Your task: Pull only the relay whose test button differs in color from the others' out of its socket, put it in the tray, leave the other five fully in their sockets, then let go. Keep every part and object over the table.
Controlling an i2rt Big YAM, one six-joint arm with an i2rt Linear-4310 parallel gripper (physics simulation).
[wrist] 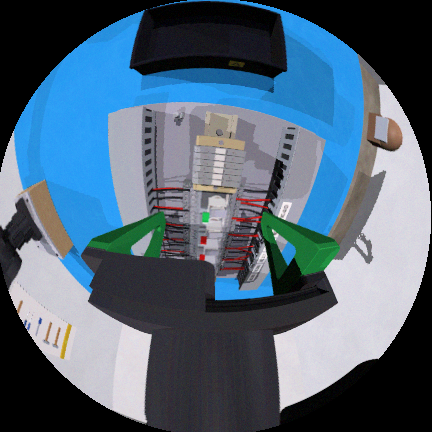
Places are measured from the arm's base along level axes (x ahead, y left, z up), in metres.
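Where they show: gripper, between the fingertips: (212, 216); arm's base, origin of its link: (28, 218).
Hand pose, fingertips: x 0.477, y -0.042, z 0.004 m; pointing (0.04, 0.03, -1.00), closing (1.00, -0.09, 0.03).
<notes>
Things, the pixels of their top centre, and the offset from my fingertips. "*": a spot on its surface instead. Level surfaces: height alone.
- relay with a green test button, centre of its top: (213, 218) dx +0.001, dy +0.000, dz +0.002 m
- black tray, a spot on its surface: (180, 64) * dx -0.019, dy +0.166, dz -0.055 m
- white label strip, a spot on its surface: (286, 212) * dx +0.092, dy -0.020, dz -0.024 m
- blue table, height of its surface: dz -0.067 m
A relay with a green test button (205, 217) stands in the row of relays in the middle of the panel, at the end of the row nearest the terminal blocks. Red test buttons (203, 240) (202, 257) show on other relays below it in the wrist view. The lower end of the row is partly hidden by the gripper body. My gripper (212, 216) is open and empty, with one green finger on each side of the row, apart from the relays. The black tray (180, 64) lies at the top of the view, beyond the panel.
Grey terminal blocks (219, 166) stand on the rail beyond the relays. Red and black wires run from both sides of the row to slotted ducts (149, 170) at left and right. A white label strip (286, 212) is at the right. The blue table (65, 150) surrounds the panel.
</notes>
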